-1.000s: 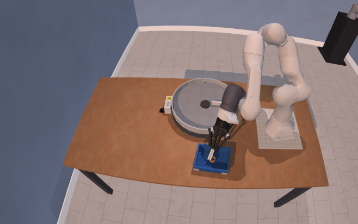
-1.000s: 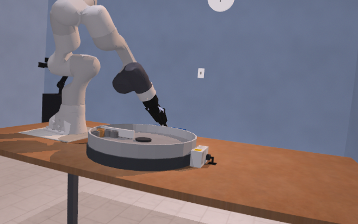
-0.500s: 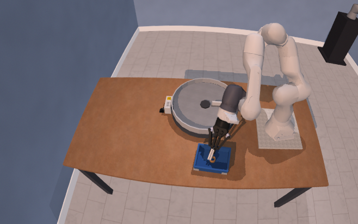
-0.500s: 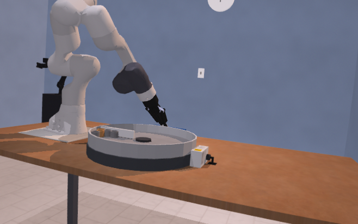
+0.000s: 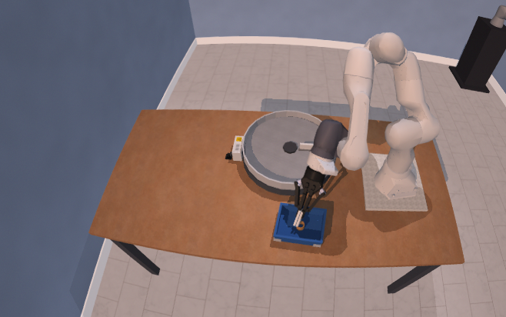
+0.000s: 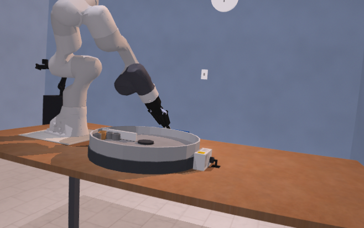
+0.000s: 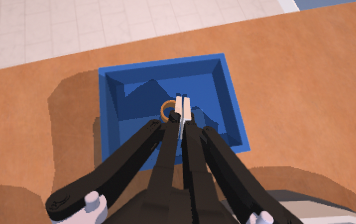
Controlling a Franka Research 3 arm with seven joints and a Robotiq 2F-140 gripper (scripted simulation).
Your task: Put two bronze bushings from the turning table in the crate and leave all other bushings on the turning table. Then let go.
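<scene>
Now: the blue crate 3 cm below my hand, 2 cm to the left of it and 1 cm behind it. From my hand the other things lie so: grey turning table (34 cm to the right, 6 cm ahead, 1 cm below).
</scene>
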